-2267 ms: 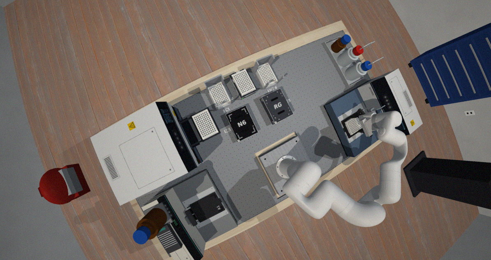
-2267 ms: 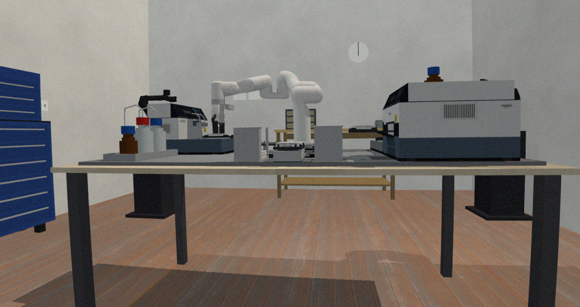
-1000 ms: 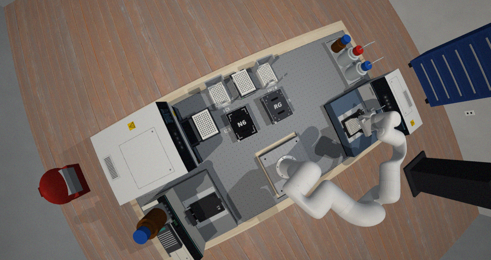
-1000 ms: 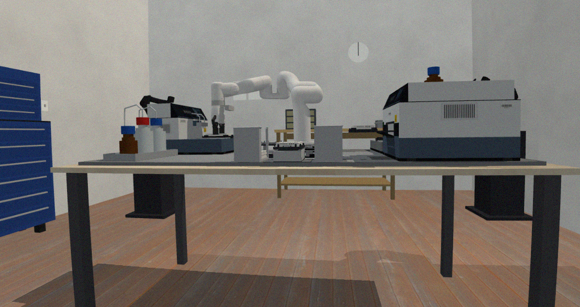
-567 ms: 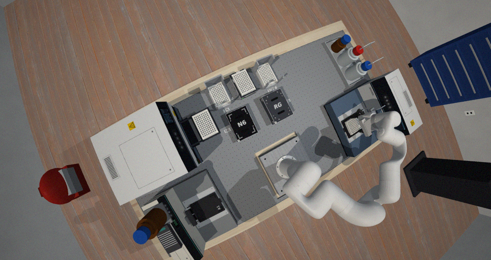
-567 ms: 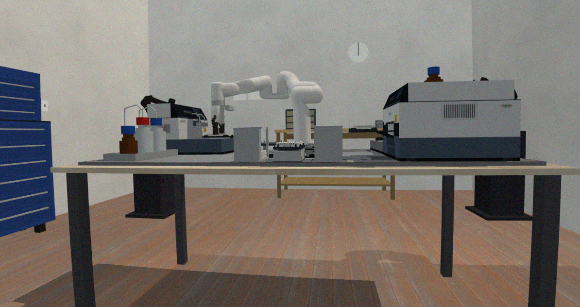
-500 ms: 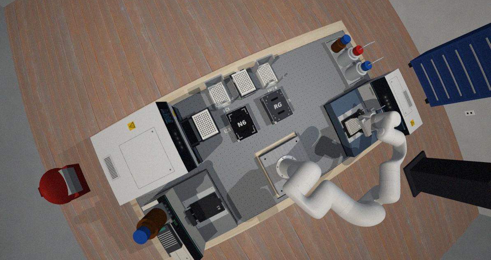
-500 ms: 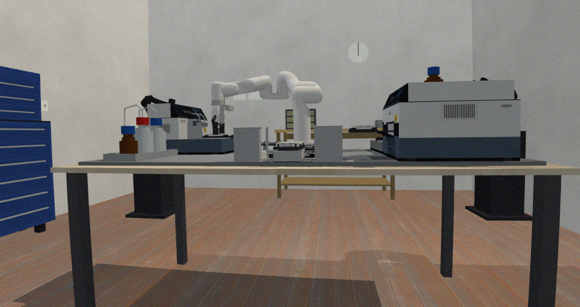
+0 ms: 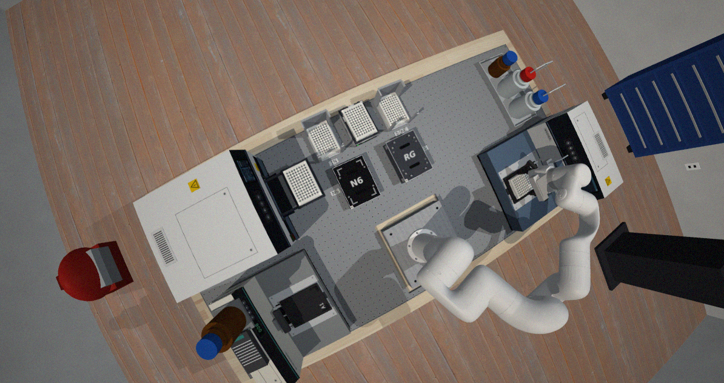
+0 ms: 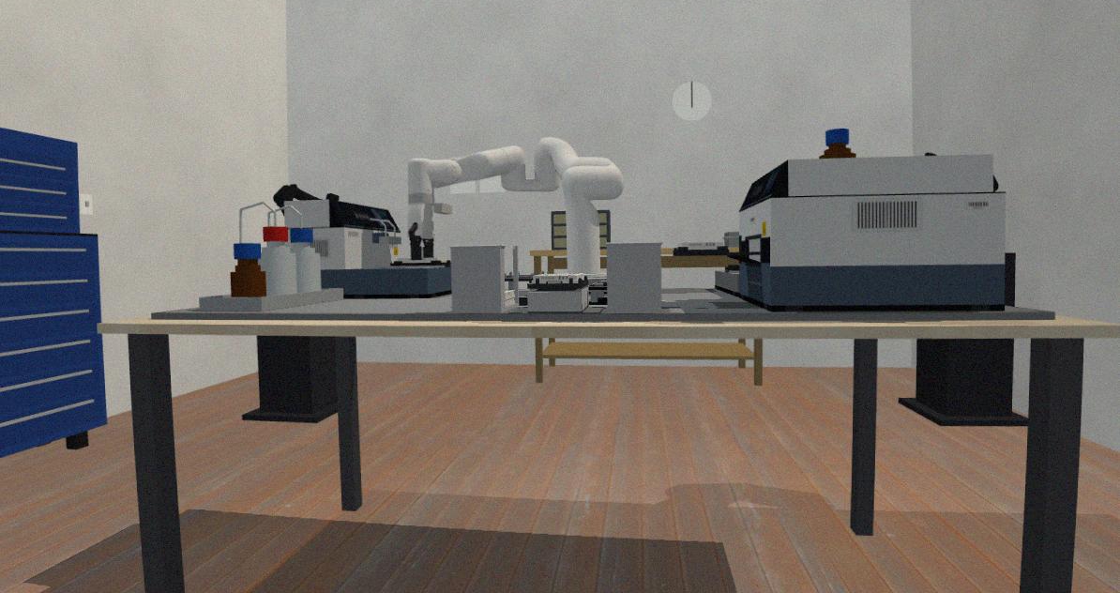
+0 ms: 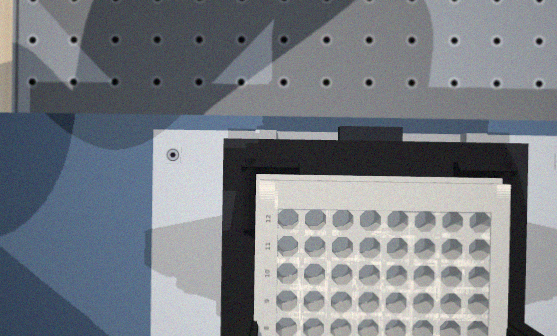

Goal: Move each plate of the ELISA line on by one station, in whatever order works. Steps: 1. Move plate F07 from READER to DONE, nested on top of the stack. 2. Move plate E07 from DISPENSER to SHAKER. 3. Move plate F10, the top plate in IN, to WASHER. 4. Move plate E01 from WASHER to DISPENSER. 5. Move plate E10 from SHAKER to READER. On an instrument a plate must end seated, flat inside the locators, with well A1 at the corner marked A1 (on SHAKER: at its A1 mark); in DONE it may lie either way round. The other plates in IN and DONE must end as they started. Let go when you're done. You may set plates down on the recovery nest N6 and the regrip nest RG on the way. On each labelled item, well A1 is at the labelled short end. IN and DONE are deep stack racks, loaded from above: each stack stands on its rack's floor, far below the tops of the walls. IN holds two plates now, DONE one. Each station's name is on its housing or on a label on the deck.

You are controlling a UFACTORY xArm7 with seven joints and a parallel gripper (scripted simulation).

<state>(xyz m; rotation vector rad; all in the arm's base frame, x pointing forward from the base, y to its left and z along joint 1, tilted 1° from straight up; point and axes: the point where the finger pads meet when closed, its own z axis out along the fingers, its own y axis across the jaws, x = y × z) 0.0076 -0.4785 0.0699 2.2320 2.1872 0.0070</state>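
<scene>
Now: hand 20 mm above the washer nest. Also, from my hand: washer housing 250 mm to the right, 10 mm below, 10 mm behind; blue washer base 70 mm below, 30 mm to the right; regrip nest RG 370 mm to the left, 310 mm ahead, 60 mm below.
</scene>
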